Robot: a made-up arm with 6 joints.
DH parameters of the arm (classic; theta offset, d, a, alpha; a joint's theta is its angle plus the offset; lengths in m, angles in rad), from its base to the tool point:
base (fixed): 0 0.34 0.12 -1.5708
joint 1: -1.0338 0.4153 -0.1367 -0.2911
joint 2: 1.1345 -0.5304 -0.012 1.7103
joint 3: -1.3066 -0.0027 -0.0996 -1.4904
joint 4: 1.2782 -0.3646 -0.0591 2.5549
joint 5: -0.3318 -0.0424 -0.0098 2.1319
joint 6: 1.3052 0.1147 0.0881 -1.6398
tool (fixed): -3.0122 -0.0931 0 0
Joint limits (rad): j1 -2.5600..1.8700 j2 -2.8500..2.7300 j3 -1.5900..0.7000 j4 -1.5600..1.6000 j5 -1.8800..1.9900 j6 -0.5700..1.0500
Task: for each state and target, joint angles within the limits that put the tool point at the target. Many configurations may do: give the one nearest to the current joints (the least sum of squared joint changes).
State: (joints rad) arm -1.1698 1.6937 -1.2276 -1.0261 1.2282 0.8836
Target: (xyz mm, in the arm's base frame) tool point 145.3 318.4 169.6
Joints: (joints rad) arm -1.5599 1.4960 -1.5900 -0.8448 1.2935 0.7227
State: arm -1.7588 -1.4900 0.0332 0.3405 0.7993 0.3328
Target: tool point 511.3 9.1 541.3
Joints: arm -2.0877 -1.8065 -0.2474 0.3078 0.8456 0.2575
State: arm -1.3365 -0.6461 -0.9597 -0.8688 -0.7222 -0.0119
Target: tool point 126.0 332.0 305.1
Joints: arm -1.2250 -0.7526 -1.2889 -0.5880 -1.4165 -0.5700
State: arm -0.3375 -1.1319 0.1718 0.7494 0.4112 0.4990
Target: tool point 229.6 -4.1 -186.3
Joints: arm -0.5571 -1.5434 -0.0758 0.6242 0.6704 0.2690
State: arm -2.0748 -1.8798 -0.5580 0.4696 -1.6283 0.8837
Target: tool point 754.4 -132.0 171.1
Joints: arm -2.2349 -1.3484 0.1352 0.4166 -1.0599 0.6982
